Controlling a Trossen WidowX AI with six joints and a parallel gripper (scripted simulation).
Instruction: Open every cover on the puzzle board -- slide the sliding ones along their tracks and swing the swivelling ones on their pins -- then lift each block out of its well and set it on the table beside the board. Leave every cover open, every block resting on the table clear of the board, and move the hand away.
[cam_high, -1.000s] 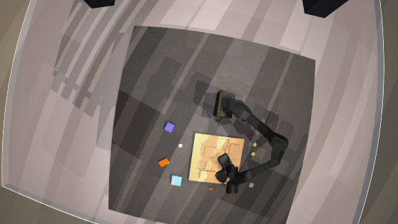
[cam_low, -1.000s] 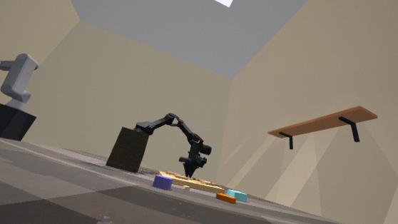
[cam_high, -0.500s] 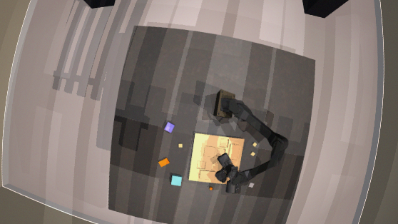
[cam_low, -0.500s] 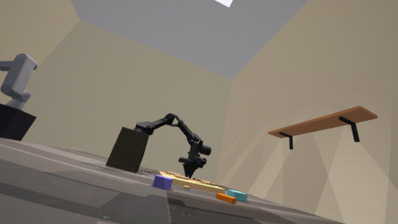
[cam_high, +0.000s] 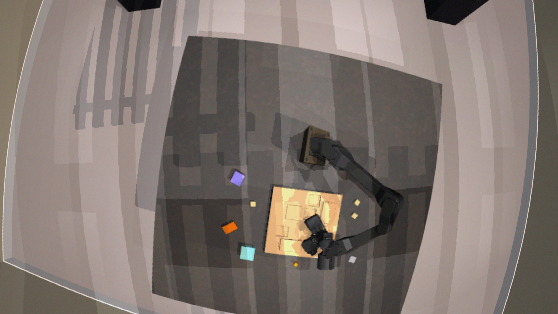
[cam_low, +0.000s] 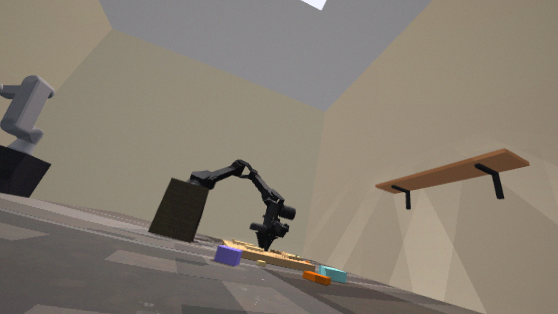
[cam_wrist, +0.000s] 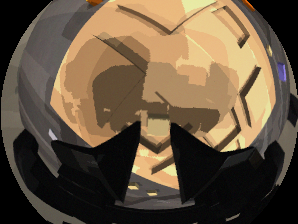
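The puzzle board is 20 mm behind my gripper tip and 50 mm to the right of it. From my gripper tip the other things lie so: cyan block: 110 mm ahead, 310 mm to the right; then small grey piece: 150 mm ahead, 170 mm to the left, 20 mm below; then tiny orange piece: 160 mm ahead, 90 mm to the right, 10 mm below.
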